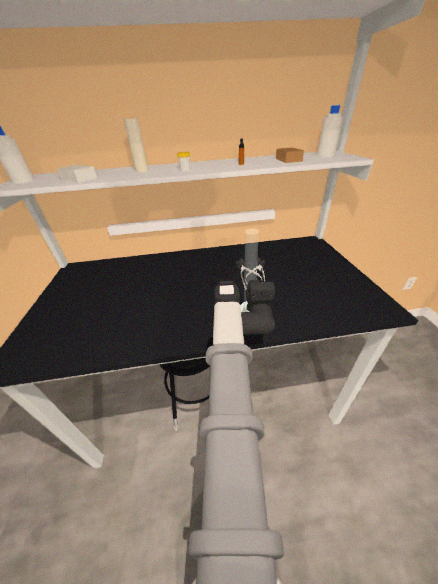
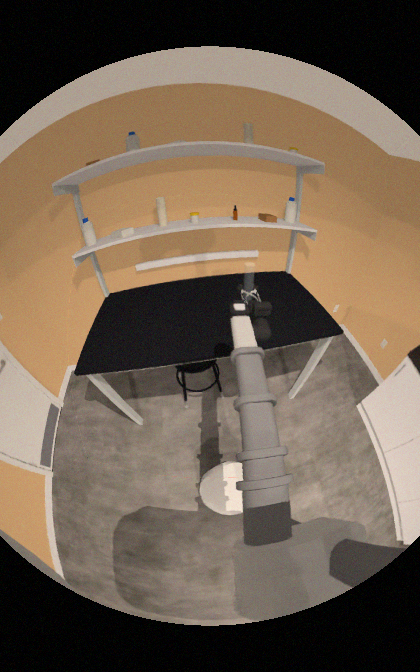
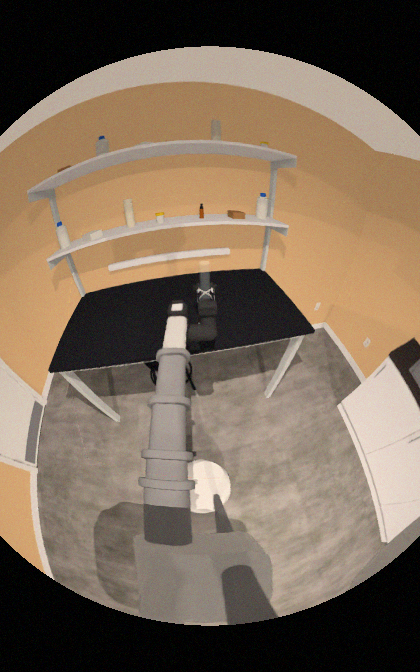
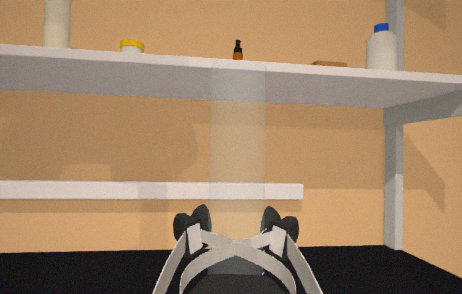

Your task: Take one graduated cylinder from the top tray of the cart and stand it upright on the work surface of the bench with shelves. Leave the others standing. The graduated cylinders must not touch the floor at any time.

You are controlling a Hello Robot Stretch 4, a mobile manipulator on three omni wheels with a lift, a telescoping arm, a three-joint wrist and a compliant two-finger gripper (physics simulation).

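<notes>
A clear graduated cylinder stands upright between the fingers of my gripper. The gripper is shut on its lower part, with most of the tube rising above the fingers. It is over the back right part of the black work surface of the bench with shelves. The cylinder's base is hidden by the gripper, so I cannot tell whether it touches the surface. The cart and the other cylinders do not show.
The lower shelf runs above the back of the bench and carries bottles, a jar and boxes. A white rail is on the wall below it. A black stool stands under the bench. White cabinets are at the right.
</notes>
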